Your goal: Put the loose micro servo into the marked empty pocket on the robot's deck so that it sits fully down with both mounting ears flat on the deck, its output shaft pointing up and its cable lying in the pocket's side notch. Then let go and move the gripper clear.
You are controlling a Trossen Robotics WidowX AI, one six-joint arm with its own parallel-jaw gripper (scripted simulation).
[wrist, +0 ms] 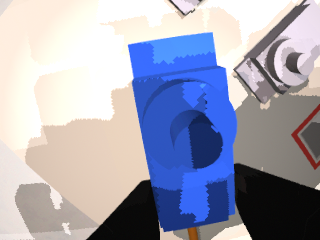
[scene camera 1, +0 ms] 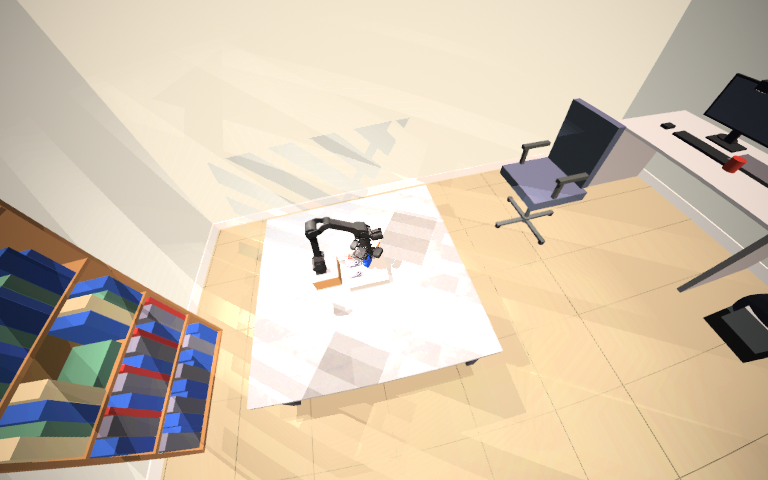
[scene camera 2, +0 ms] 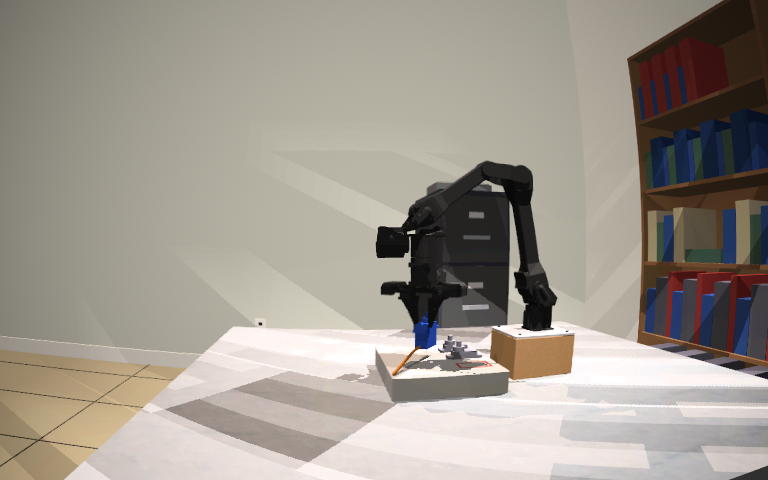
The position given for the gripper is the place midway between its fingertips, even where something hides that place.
Note:
In view: the gripper (scene camera 2: pixel 423 327), a blue micro servo (wrist: pixel 188 124) and a pale deck block (scene camera 2: pixel 428 374).
The gripper also shows in the wrist view (wrist: pixel 191 182). The pale deck block shows as well in the wrist view (wrist: pixel 76 125).

